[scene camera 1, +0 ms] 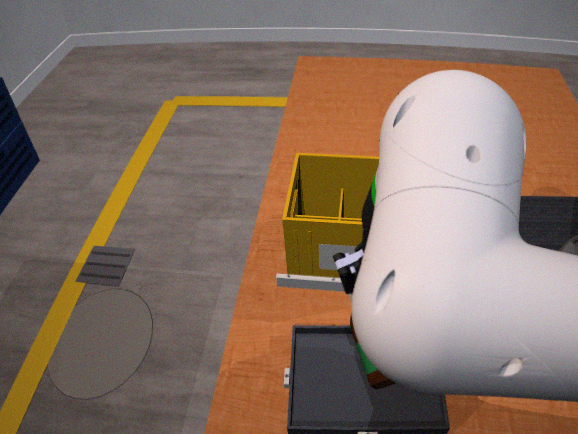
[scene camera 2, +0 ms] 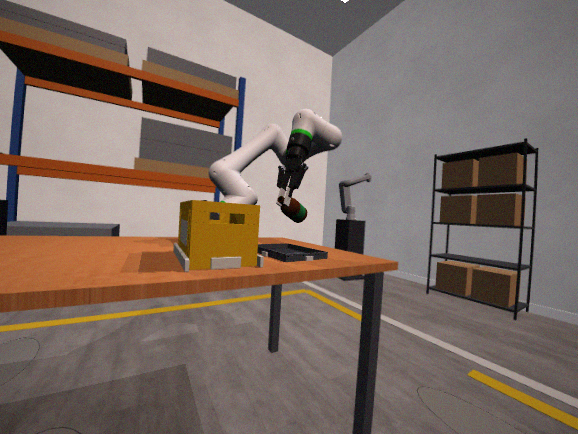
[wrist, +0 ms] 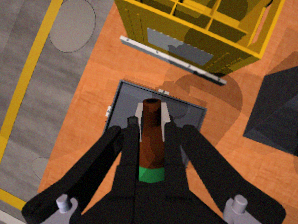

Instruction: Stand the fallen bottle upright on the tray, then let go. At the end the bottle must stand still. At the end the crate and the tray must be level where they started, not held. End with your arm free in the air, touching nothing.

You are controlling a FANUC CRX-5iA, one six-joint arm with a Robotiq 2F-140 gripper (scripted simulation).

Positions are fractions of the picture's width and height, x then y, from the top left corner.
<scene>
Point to a tray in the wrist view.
0.43, 0.43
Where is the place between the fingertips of the gripper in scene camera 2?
At 0.49, 0.47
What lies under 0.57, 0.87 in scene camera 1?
A tray.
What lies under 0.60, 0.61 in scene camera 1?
The gripper.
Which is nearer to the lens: the yellow crate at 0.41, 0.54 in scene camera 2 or the tray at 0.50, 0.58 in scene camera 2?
The yellow crate.
</scene>
